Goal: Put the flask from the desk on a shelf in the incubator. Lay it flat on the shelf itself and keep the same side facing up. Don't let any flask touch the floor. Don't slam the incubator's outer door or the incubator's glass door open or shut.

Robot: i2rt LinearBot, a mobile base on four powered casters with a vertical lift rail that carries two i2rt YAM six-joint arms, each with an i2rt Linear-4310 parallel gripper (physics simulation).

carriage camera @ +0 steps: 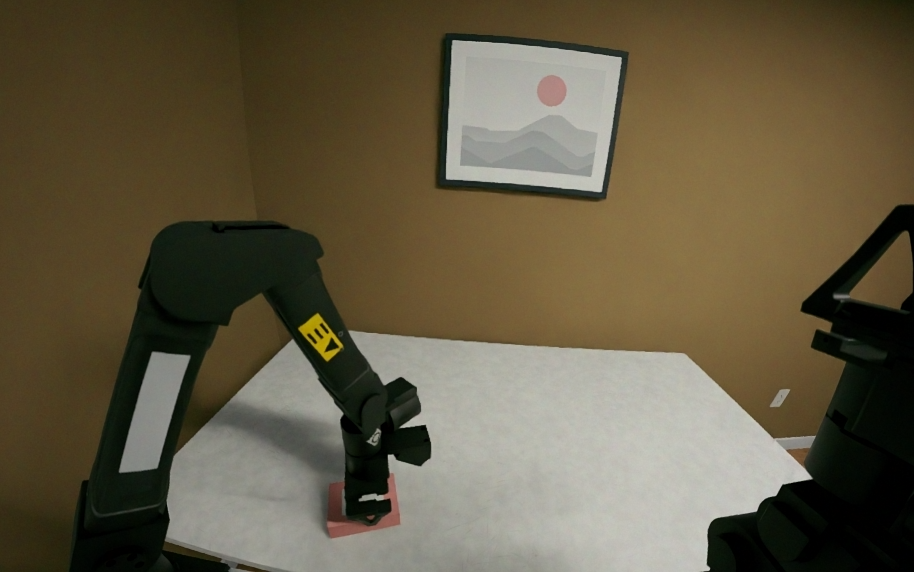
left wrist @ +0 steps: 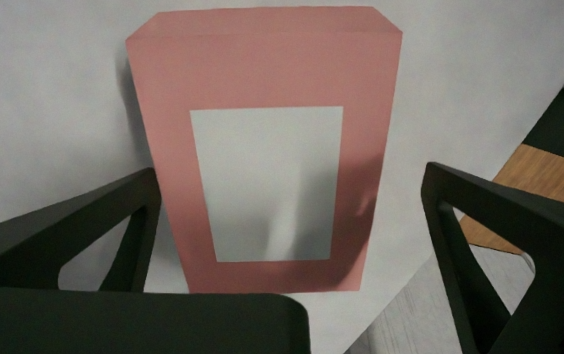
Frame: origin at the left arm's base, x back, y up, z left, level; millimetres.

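Where they show: left gripper, fingertip midpoint: (carriage camera: 370,498) (left wrist: 291,180).
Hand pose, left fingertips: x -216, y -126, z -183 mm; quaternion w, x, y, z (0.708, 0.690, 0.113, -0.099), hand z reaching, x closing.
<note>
After its pixels a point has its place.
The flask (carriage camera: 337,510) @[x -192, y -134, z -129 mm] (left wrist: 270,70) @[x -232, y -134, z -216 mm], a pink flat block with a pale rectangle on its upper face, lies flat near the desk's front left edge. The desk (carriage camera: 572,438) @[x -406, y -173, z -632 mm] (left wrist: 65,90) @[x -316, y -173, z -171 mm] is white. My left gripper (carriage camera: 368,516) @[x -216, y -126, z -183 mm] (left wrist: 291,180) @[x -216, y -126, z -183 mm] is open and points down over the flask. In the left wrist view its fingers stand on either side of the flask, the left-hand one close to its edge, with a wider gap at the right-hand one. My right gripper (carriage camera: 850,268) shows in part at the right edge, raised and open, its other finger hidden. The incubator does not show.
A brown wall (carriage camera: 350,269) @[x -913, y 64, z 63 mm] with a framed picture (carriage camera: 532,151) @[x -869, y 497, z -540 mm] stands behind the desk. An outlet (carriage camera: 779,397) @[x -838, y -485, z -2050 mm] is at the right. Past the desk's edge in the left wrist view are wooden floor (left wrist: 530,175) @[x 716, y -894, z 138 mm] and a grey, streaked surface (left wrist: 410,310) @[x 320, y -558, z 443 mm].
</note>
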